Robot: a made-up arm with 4 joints.
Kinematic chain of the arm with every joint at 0, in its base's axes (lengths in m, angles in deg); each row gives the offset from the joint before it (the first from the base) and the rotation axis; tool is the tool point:
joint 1: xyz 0 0 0.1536 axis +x
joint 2: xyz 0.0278 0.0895 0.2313 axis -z
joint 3: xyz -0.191 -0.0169 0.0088 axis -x
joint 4: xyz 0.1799 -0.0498 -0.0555 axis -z
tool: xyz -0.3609 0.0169 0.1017
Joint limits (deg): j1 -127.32..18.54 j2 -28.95..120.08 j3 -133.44..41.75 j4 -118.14..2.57
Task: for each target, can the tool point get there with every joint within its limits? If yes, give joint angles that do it. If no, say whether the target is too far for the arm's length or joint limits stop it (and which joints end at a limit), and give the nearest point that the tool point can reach.
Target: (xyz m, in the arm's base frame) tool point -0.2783 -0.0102 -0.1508
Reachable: yes | joints -98.39 95.59 -40.86 -64.40
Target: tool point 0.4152 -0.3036 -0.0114
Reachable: no: joint limits stop it (at a limit: joint 1, joint 3) | nearest point 0.2875 -0.1675 -0.0215 | short by 0.187 m
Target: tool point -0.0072 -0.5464 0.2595
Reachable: no: joint limits stop it (at a limit: joint 1) | nearest point 0.0016 -0.4071 0.2969 | short by 0.144 m
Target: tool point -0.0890 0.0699 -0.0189
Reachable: yes | joints -11.15 -13.54 -104.73 -76.69
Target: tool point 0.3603 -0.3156 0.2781
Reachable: no: joint limits stop it (at a limit: joint 1, joint 2) | nearest point 0.3177 -0.2793 0.2931 | short by 0.058 m
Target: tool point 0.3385 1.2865 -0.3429
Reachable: no: too far | nearest point 0.0497 0.5801 -0.0703 | short by 0.810 m
